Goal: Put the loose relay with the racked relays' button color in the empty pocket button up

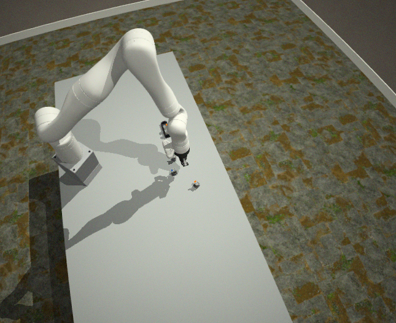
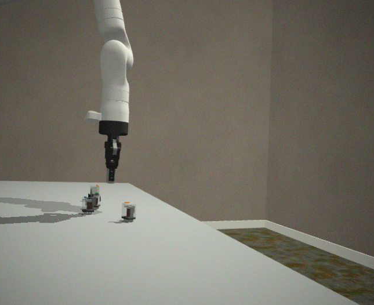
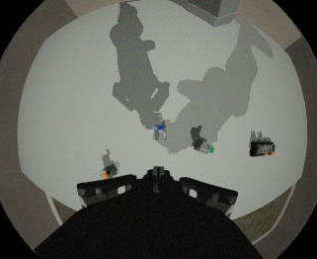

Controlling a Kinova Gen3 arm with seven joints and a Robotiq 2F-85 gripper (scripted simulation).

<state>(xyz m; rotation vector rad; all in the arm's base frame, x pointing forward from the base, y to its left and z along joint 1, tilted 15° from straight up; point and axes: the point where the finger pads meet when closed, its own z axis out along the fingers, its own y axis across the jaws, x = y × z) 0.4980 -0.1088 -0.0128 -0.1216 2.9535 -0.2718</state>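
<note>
Now: the blue-button relay 80 mm below my hand and 50 mm behind it. From my hand the other things lie so: green-button relay (80 mm to the left, 80 mm below, 40 mm behind).
</note>
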